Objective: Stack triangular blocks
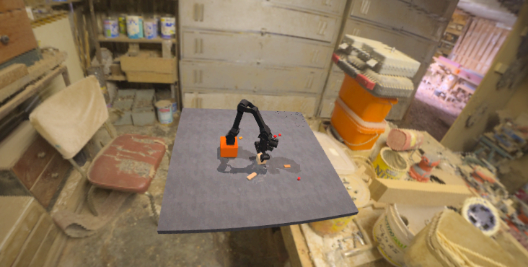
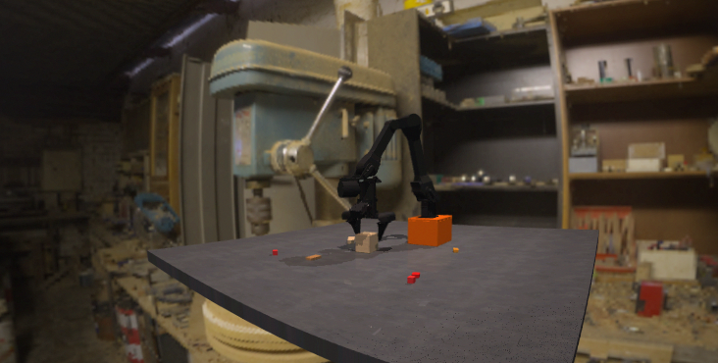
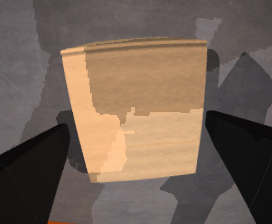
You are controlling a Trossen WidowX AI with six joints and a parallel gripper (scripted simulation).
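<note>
My gripper tip is now 10 mm below the tan triangular block. From my gripper tip the other things lie so: small tan block 90 mm behind, 140 mm to the right, 30 mm below.
</note>
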